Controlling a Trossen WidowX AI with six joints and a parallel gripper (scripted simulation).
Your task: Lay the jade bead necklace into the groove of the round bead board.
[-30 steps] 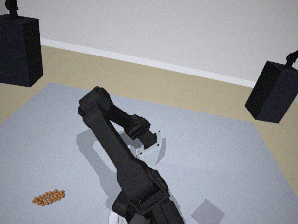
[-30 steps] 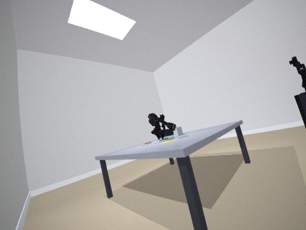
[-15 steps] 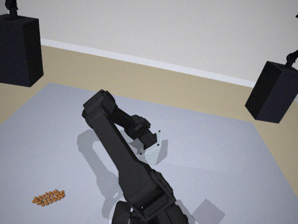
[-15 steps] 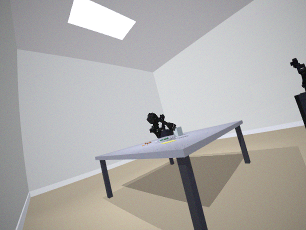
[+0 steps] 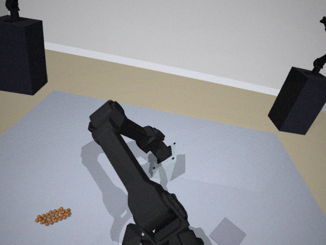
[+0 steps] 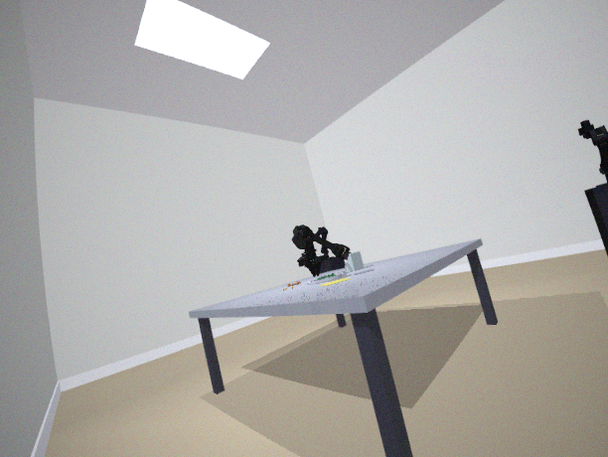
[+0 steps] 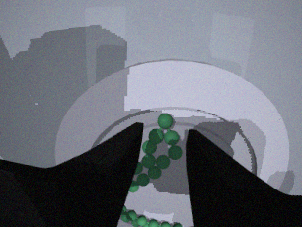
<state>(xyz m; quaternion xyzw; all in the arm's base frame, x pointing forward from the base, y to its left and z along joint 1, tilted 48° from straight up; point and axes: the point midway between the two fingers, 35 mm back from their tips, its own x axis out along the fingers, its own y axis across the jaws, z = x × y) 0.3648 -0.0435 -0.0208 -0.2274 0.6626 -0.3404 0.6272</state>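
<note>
My gripper tip is 60 mm past the round bead board, 10 mm to the left of it and 20 mm above it. Also, from my gripper tip: yellow strip: 130 mm ahead, 220 mm to the left, 30 mm below; flat grey square: 110 mm behind, 230 mm to the left, 30 mm below.
</note>
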